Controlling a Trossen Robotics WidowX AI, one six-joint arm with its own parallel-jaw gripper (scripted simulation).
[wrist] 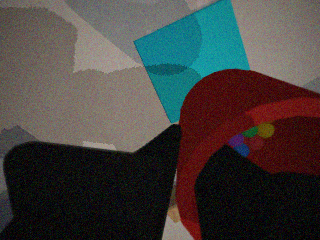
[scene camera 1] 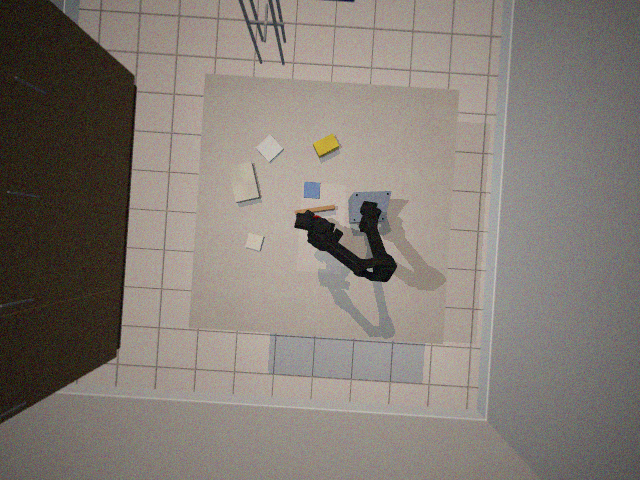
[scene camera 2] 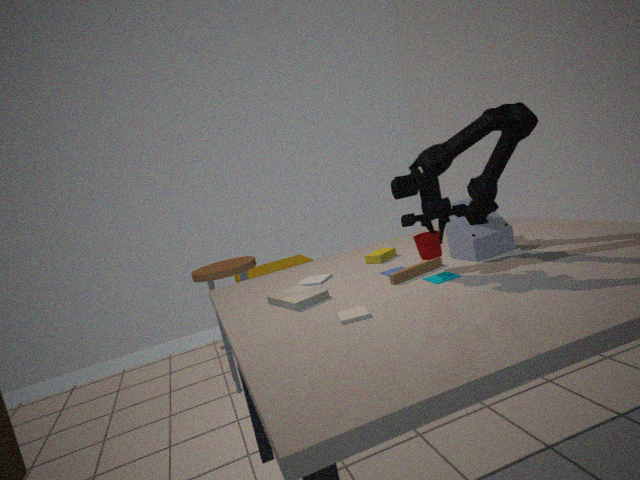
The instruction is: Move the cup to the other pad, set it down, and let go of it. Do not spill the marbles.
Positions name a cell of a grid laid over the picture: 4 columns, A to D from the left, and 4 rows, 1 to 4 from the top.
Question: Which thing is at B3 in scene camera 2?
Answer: A cream book.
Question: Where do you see a red cup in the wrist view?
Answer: C2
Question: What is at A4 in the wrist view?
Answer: My gripper.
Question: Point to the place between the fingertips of my gripper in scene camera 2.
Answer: At C3
